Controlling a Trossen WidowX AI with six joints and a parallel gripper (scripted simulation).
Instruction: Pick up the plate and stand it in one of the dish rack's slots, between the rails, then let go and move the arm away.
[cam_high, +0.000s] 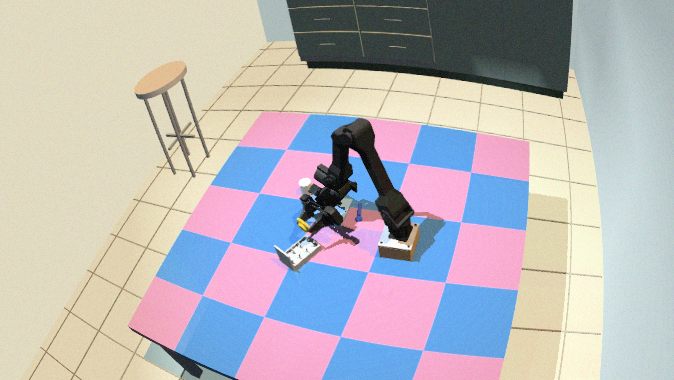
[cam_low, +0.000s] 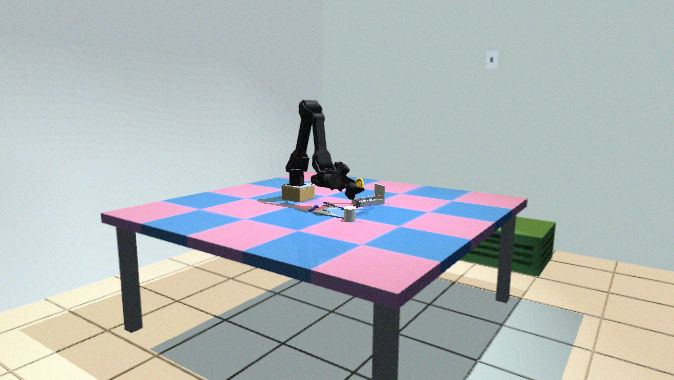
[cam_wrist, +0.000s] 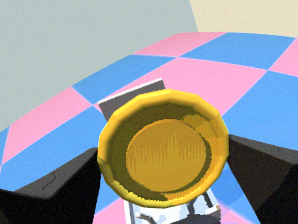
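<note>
Now: the dish rack 60 mm below my gripper tip and 50 mm to the left of it. From my gripper tip the other things lie so: plate 10 mm to the right; then small blue utensil 180 mm to the right, 110 mm behind, 80 mm below; then pale blue mat 160 mm to the right, 80 mm below, 10 mm ahead.
</note>
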